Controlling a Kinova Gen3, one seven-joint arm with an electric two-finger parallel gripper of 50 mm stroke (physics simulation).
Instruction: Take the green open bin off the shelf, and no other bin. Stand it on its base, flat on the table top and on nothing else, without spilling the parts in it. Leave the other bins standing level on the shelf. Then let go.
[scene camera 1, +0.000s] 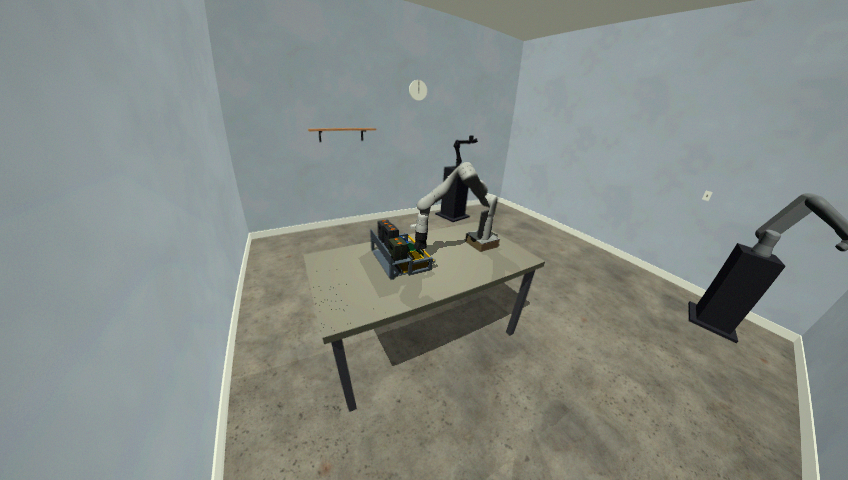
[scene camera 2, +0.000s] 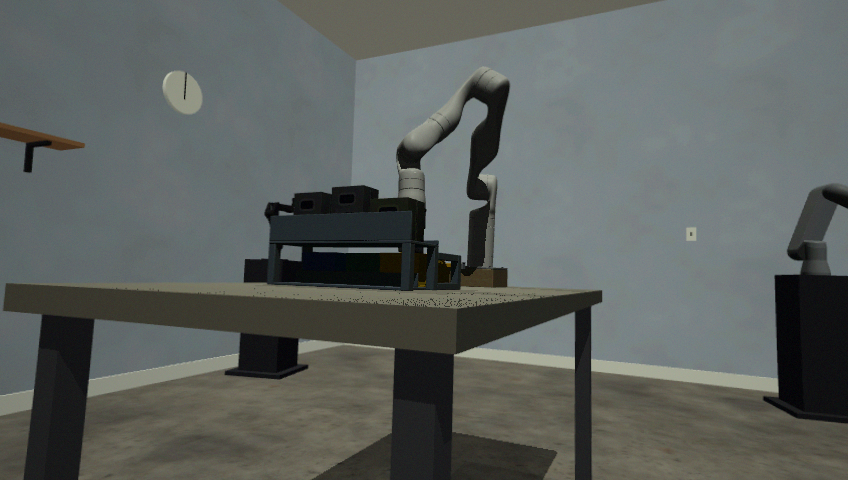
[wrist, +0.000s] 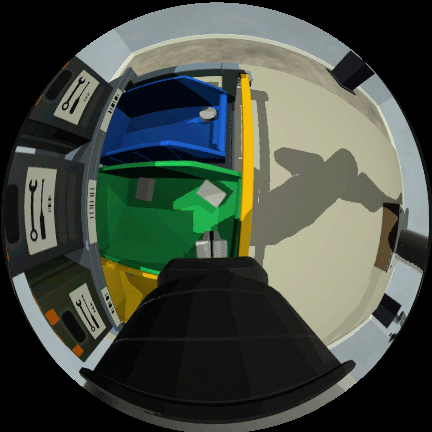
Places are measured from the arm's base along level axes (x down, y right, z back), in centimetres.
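Pixels of known places: gripper, fingertip midpoint: (scene camera 1: 417, 255) (wrist: 210, 239); arm's base at its link origin: (scene camera 1: 483, 236) (scene camera 2: 479, 266) (wrist: 399, 242).
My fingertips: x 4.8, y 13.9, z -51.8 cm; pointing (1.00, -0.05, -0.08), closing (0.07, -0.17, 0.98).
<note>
Ahead of a thing's pixels: the offset from my fingertips to its top centre. "spot": to the spot under its first point.
The green open bin {spot: dx +1.3, dy +3.4, dz -10.9 cm} (wrist: 135, 225) (scene camera 2: 363, 262) stands in the shelf (scene camera 1: 373, 240) (scene camera 2: 340, 227) between the blue and yellow bins. In the wrist view one grey part {dx -0.2, dy +8.1, dz -7.7 cm} (wrist: 145, 189) and a lighter part {dx -0.5, dy +5.4, dz +1.1 cm} (wrist: 211, 193) lie in it. My gripper (wrist: 210, 239) is shut with its fingertips together and nothing between them. In the wrist view the fingers show over the green bin's interior, near its front wall; their exact height is unclear. In scene camera 2 the gripper is hidden behind the shelf and cases. The table top (scene camera 1: 470, 279) (scene camera 2: 208, 309) (wrist: 320, 270) carries the shelf.
The blue bin {spot: dx +1.4, dy +17.4, dz -3.8 cm} (wrist: 165, 125) (scene camera 2: 324, 261) holds a round part. The yellow bin {spot: dx +0.6, dy -7.5, dz -17.4 cm} (wrist: 125, 290) (scene camera 2: 398, 262) is partly hidden by the gripper body. A yellow bar {dx -4.2, dy +2.5, dz +4.0 cm} (wrist: 247, 165) runs along the shelf front. Dark cases (wrist: 75, 100) (scene camera 2: 354, 199) stand on the upper level behind.
</note>
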